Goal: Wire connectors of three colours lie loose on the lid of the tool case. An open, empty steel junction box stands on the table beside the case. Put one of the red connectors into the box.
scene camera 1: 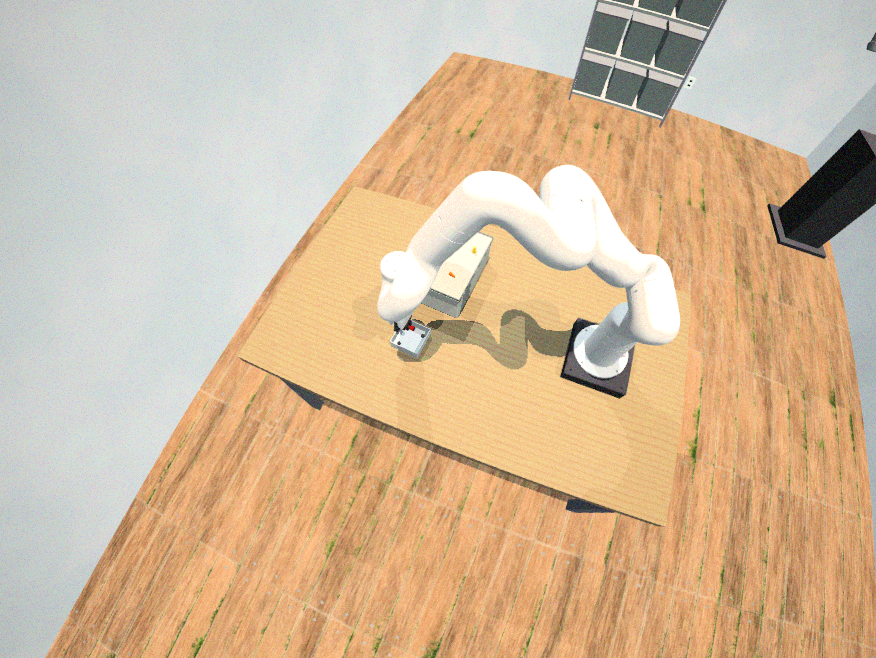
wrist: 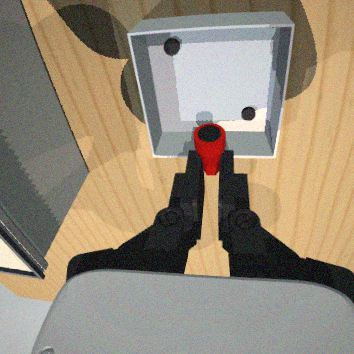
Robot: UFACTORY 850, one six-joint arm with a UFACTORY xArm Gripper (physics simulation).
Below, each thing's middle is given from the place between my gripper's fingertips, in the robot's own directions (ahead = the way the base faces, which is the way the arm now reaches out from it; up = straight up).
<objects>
Right now my hand is 1 cm past the steel junction box (scene camera 1: 411, 342) and 8 cm above it. Round my hand: tool case (scene camera 1: 447, 294): 6 cm behind, 29 cm to the right, 3 cm below.
</objects>
